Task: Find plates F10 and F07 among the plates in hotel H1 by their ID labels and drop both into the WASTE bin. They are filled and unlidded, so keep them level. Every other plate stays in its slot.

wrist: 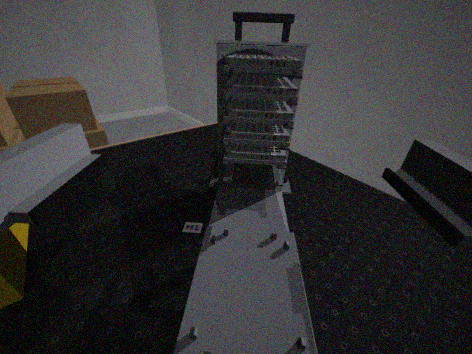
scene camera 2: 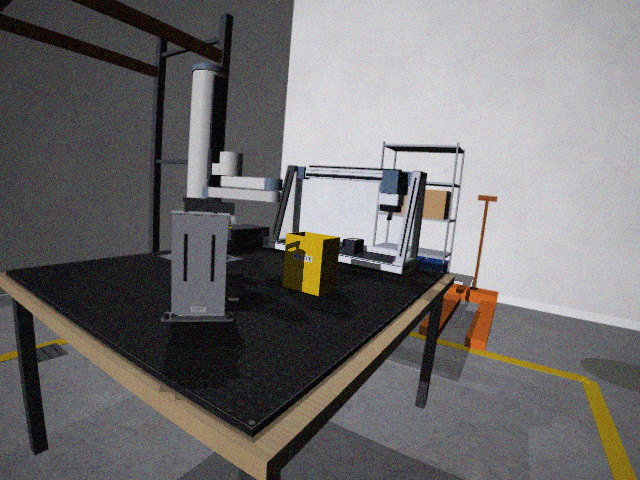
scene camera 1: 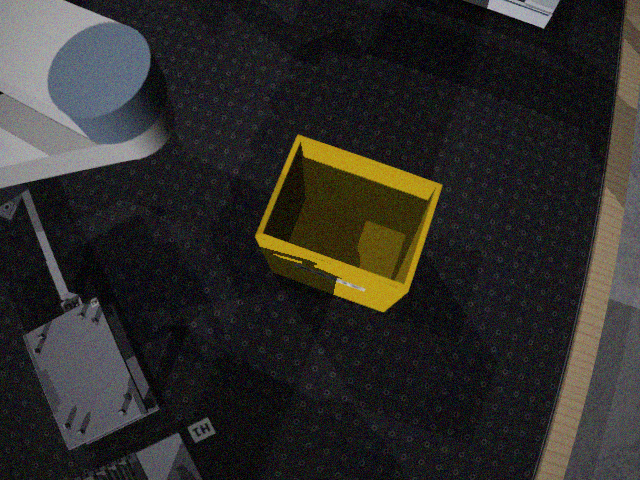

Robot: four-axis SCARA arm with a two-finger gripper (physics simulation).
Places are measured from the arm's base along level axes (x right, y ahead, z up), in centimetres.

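Where they show: gripper, fingertip midpoint: (wrist: 244, 150) (scene camera 1: 2, 335).
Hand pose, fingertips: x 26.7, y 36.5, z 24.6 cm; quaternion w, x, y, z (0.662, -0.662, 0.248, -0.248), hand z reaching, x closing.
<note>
Each offset is from my fingertips to the top centre of the thing.
Hotel H1 (scene camera 2: 199, 294) (wrist: 263, 18) stands upright, its back towards scene camera 2. In the wrist view it is straight ahead, with several plates {dx +16.2, dy +15.6, dz -2.4 cm} (wrist: 257, 110) stacked in its slots. Their ID labels are too dark and blurred to read, so F10 and F07 cannot be told apart. The yellow WASTE bin {dx -24.1, dy +28.1, dz -3.4 cm} (scene camera 1: 364, 162) (scene camera 2: 330, 263) (wrist: 12, 265) stands open-topped; no plate shows inside it. My gripper (wrist: 244, 150) is open and empty, its fingers wide apart, facing the hotel from a distance. One grey finger (scene camera 1: 46, 248) shows below the arm; in scene camera 2 the hotel hides most of the gripper.
A grey platform with small pegs {dx +3.4, dy +1.8, dz -16.4 cm} (scene camera 1: 85, 377) (wrist: 245, 295) lies in front of the hotel. The H1 tag {dx +5.2, dy +18.2, dz -23.3 cm} (scene camera 1: 201, 429) (wrist: 192, 227) lies beside them. The arm (scene camera 1: 31, 51) (scene camera 2: 242, 193) reaches over the table. A gantry frame (scene camera 2: 413, 222) stands behind the bin. Cardboard boxes (wrist: 52, 112) are beyond the table edge.
</note>
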